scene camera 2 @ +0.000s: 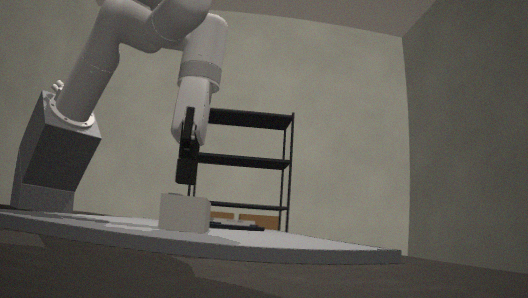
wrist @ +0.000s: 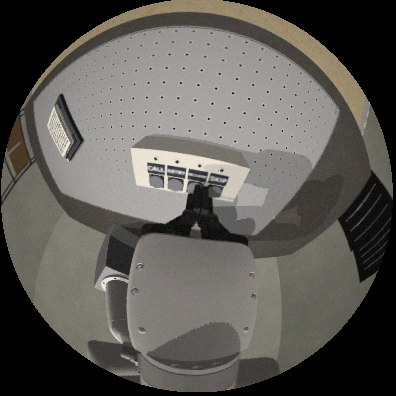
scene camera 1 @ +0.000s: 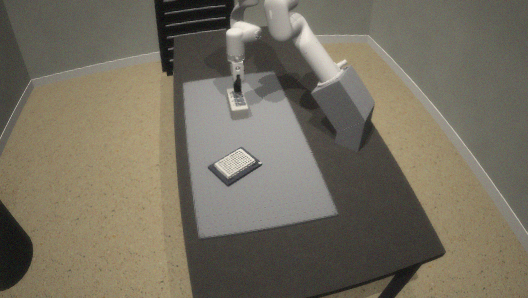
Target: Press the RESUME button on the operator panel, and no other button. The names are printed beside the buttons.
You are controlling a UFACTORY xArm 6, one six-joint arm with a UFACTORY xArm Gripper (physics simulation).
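Places are measured from the arm's base along level axes (x ahead, y left, z up), in centimetres.
Pixels of known places: gripper, between the fingertips: (scene camera 2: 185, 184) (wrist: 198, 192) (scene camera 1: 237, 91); arm's base, origin of its link: (scene camera 2: 71, 113) (wrist: 117, 285) (scene camera 1: 331, 78).
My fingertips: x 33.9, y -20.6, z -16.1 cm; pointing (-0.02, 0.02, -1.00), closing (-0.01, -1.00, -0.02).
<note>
For each thing: its middle in the pictures, then the offset to it from my fingertips. "*": a spot on its surface instead. Level surfaces: height alone.
- operator panel, middle of its body: (wrist: 188, 166) (scene camera 2: 188, 213) (scene camera 1: 237, 102) dx +0.7, dy +2.1, dz -4.7 cm
- CALL button, middle of its body: (wrist: 156, 180) dx -1.1, dy +6.6, dz -2.3 cm
- RETRY button, middle of its body: (wrist: 175, 183) dx -1.1, dy +3.6, dz -2.3 cm
- third button, middle of its body: (wrist: 194, 186) dx -1.1, dy +0.6, dz -2.3 cm
- SKIP button, middle of its body: (wrist: 213, 190) dx -1.1, dy -2.4, dz -2.3 cm
- third label, a spot on its surface: (wrist: 198, 175) * dx +1.2, dy +0.4, dz -2.2 cm
- dark tray with a white grid plate, middle of its body: (scene camera 2: 227, 221) (wrist: 58, 131) (scene camera 1: 234, 163) dx +7.5, dy +37.4, dz -5.6 cm
- grey perforated board, height of its surface: dz -7.6 cm
The operator panel (scene camera 1: 239, 107) (scene camera 2: 184, 214) (wrist: 141, 172) is a cream box with a row of grey round buttons and dark labels. In the wrist view, the CALL button (wrist: 156, 181), the RETRY button (wrist: 175, 184), a third button (wrist: 193, 188) and the SKIP button (wrist: 216, 191) run left to right. The third label (wrist: 198, 175) is blurred; it fits RESUME. My gripper (scene camera 1: 237, 91) (scene camera 2: 185, 183) (wrist: 198, 192) is shut and empty. Its tips show a little above the panel in scene camera 2. In the wrist view they partly cover the third button, near its side towards SKIP.
A dark tray with a white grid plate (scene camera 1: 235, 163) (wrist: 61, 132) lies on the grey perforated board (scene camera 1: 270, 200) (scene camera 2: 320, 245) (wrist: 200, 105), away from the panel. The arm's grey pedestal (scene camera 1: 345, 107) (scene camera 2: 60, 160) stands beside the board. A black shelf rack (scene camera 2: 250, 161) stands in the background.
</note>
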